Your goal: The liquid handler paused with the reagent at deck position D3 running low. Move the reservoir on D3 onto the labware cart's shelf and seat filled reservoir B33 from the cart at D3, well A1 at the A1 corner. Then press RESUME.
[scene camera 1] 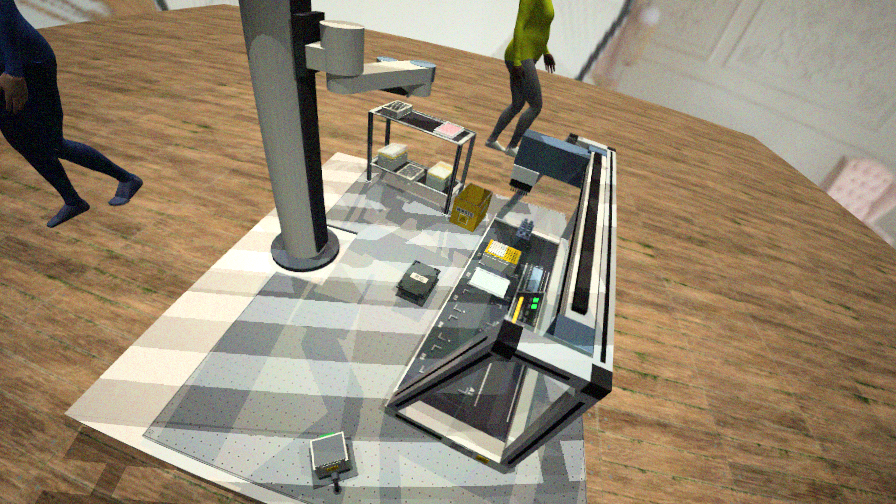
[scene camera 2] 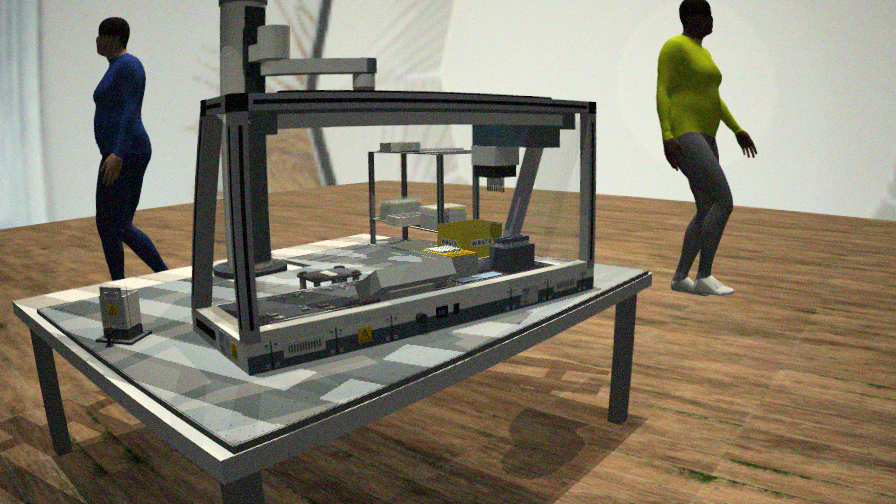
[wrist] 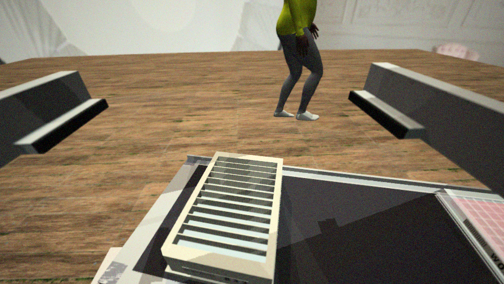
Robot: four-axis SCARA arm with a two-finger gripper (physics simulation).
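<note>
Reservoir B33 (scene camera 1: 397,109) (scene camera 2: 399,146) (wrist: 231,210) is a cream slatted trough with pale blue liquid, upright at the left end of the cart's top shelf (wrist: 320,210). Its label is not readable now. My gripper (wrist: 229,84) is open and empty; its fingers are wide apart, above and beyond the reservoir in the wrist view. Another slatted reservoir (scene camera 1: 411,171) (scene camera 2: 402,217) sits on the cart's lower shelf between two tip boxes. The handler deck (scene camera 1: 418,346) shows bare slots towards the front; I cannot read which is D3. A panel with green lights (scene camera 1: 534,303) is beside the deck; RESUME is not readable.
A pink plate (scene camera 1: 448,129) (wrist: 482,215) lies at the top shelf's right. A yellow waste box (scene camera 1: 471,206) (scene camera 2: 469,236) stands beside the cart. A dark stand (scene camera 1: 417,280) is before the deck. The handler's pipette head (scene camera 1: 525,177) (scene camera 2: 494,156) hangs inside its frame. Two people stand around.
</note>
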